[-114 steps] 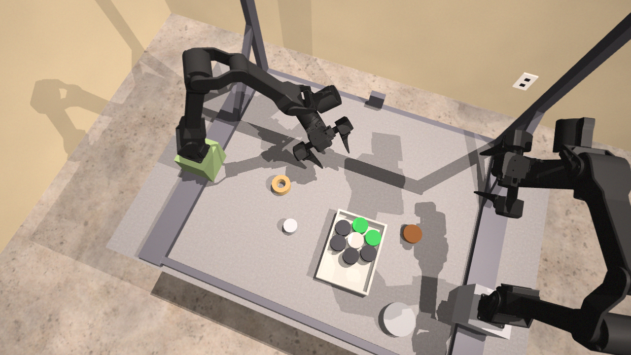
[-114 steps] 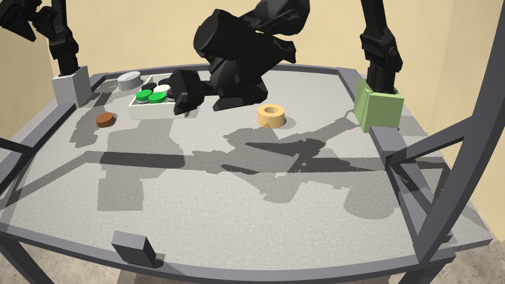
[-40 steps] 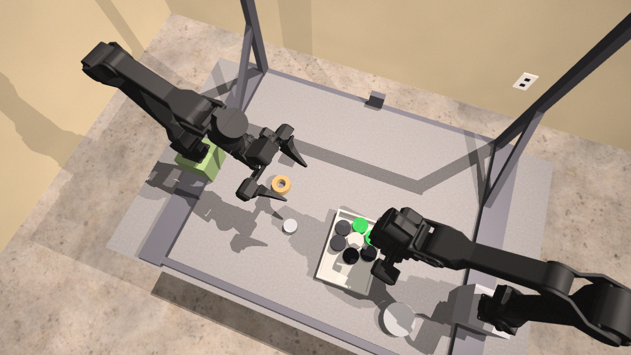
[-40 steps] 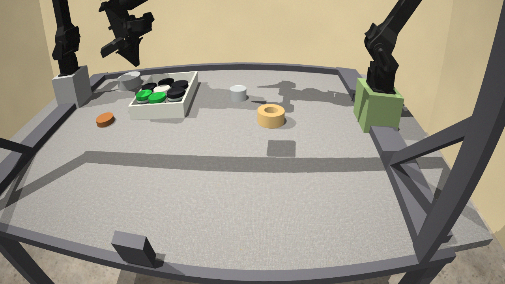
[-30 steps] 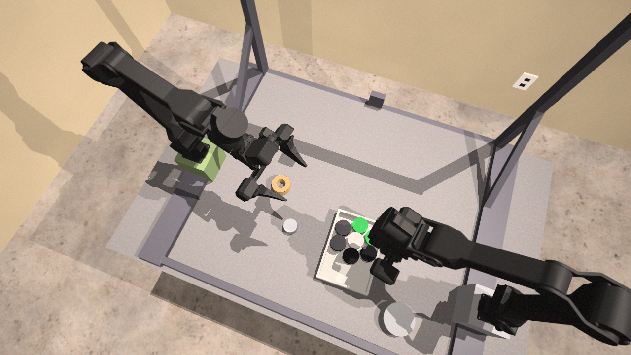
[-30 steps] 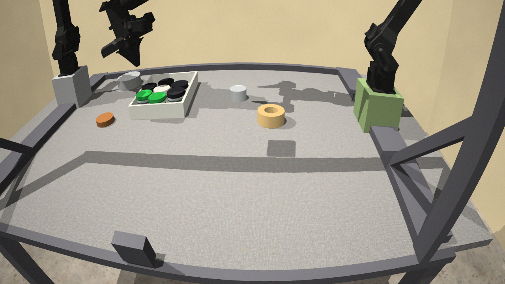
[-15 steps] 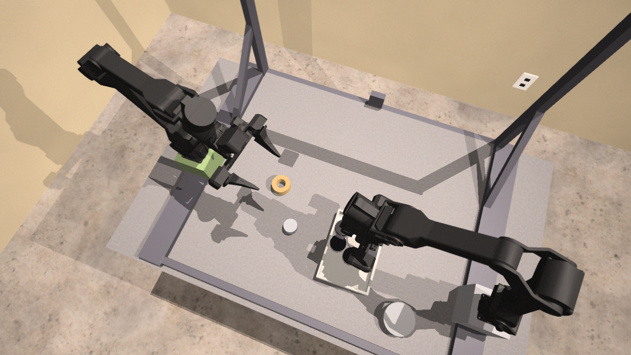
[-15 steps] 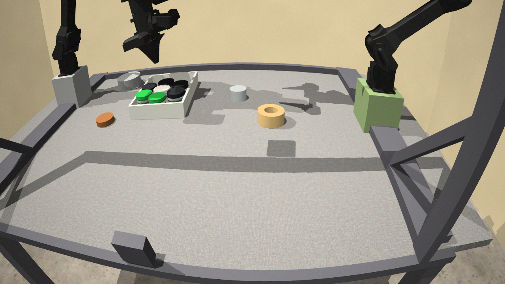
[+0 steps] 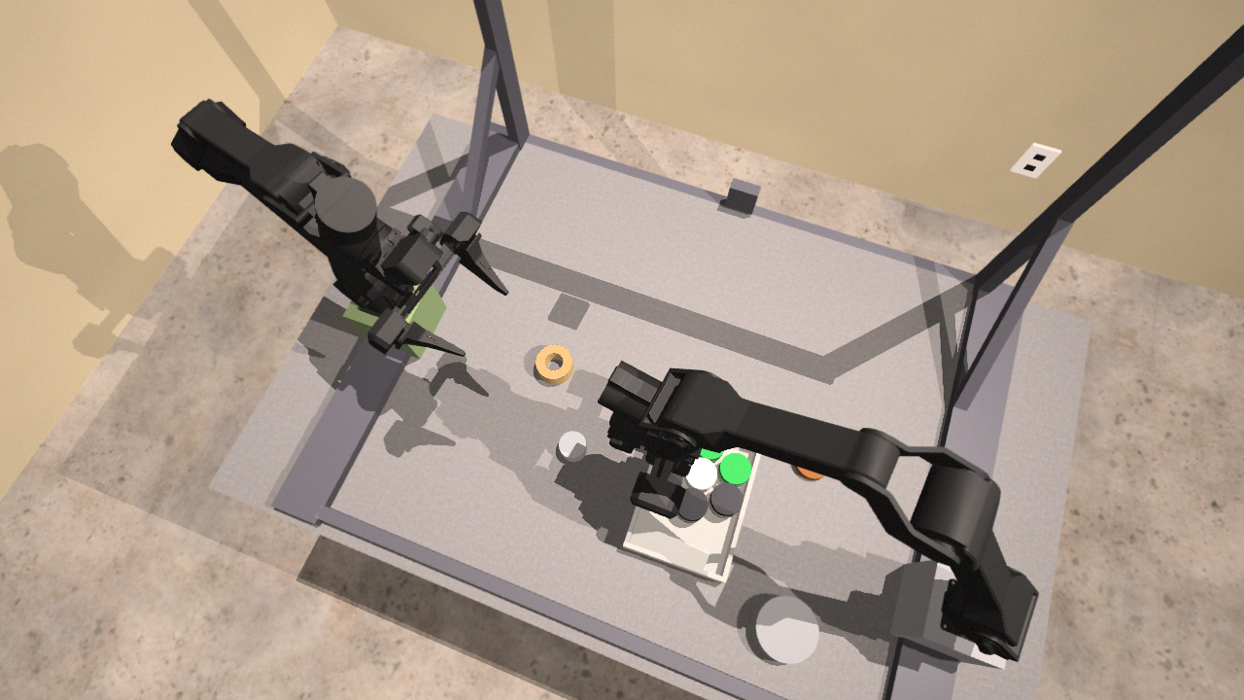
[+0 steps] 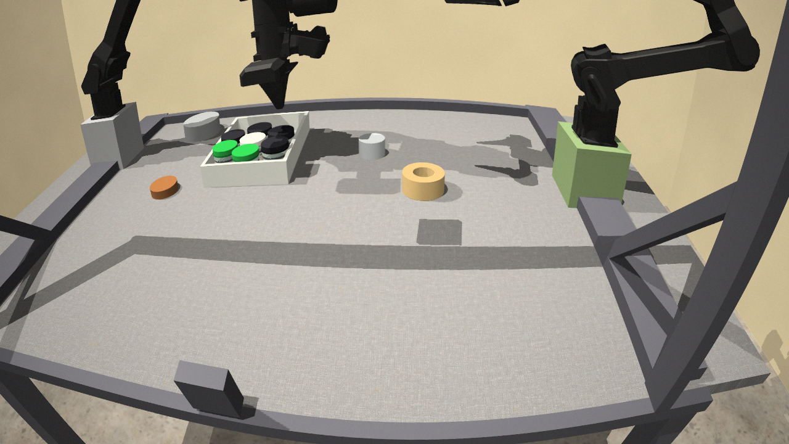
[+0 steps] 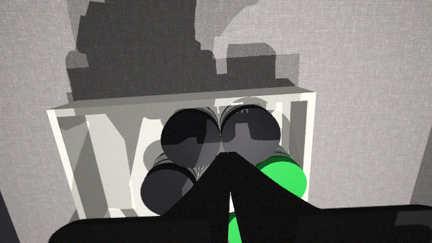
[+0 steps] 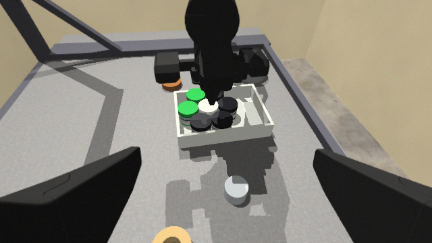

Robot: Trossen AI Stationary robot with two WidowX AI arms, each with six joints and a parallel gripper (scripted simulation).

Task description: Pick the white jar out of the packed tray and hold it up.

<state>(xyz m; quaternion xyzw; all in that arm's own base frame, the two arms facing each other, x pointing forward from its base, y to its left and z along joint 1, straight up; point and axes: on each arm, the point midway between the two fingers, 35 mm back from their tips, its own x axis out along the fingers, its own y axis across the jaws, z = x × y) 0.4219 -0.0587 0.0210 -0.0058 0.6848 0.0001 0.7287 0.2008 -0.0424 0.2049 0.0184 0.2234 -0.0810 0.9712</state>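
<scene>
Now: the green-capped jar 40 mm behind my left hand, 90 mm to the left of it and 110 mm below it. The rest, counted from my left hand: white jar: 10 mm behind, 50 mm to the left, 110 mm below; grey cylinder: 40 mm ahead, 140 mm to the right, 120 mm below; black-capped jar: 10 mm ahead, 100 mm to the left, 110 mm below.
</scene>
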